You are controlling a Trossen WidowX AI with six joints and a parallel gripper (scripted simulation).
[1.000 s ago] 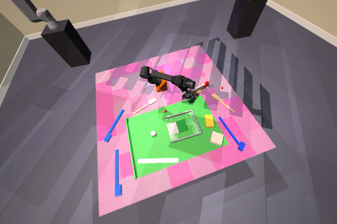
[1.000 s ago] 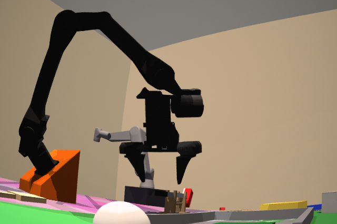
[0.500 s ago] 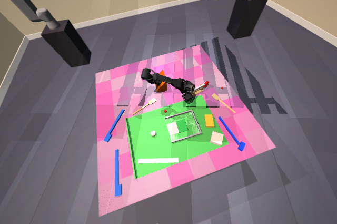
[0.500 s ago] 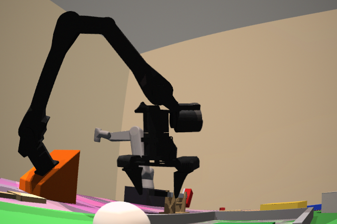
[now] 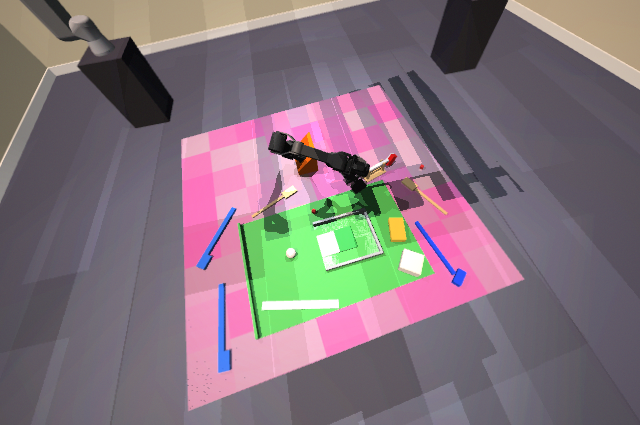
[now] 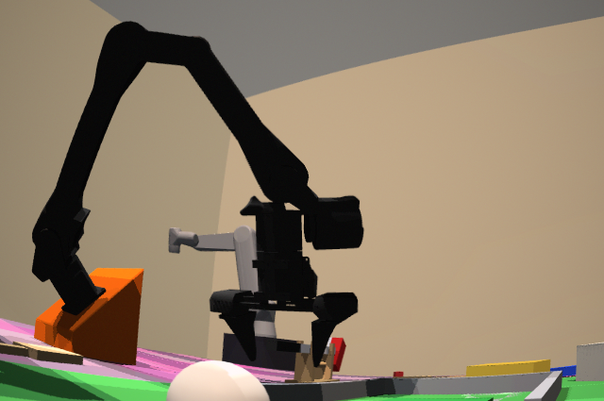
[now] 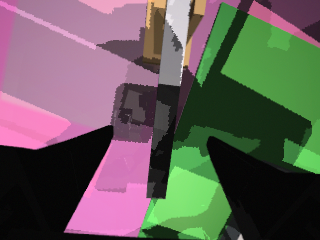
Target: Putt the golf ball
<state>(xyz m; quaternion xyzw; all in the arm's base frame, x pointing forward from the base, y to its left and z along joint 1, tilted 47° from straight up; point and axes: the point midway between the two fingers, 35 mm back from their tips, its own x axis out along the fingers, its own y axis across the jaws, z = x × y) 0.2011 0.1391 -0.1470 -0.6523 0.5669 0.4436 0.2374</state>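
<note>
Right now the red putter is 4 cm behind my gripper tip, 11 cm to the left of it and 2 cm above it. The rest, counted from my gripper tip: white golf ball 28 cm ahead, 35 cm to the right, 1 cm below; yellow block 27 cm ahead, 12 cm to the left, 2 cm below; white block 42 cm ahead, 12 cm to the left, 1 cm below.
</note>
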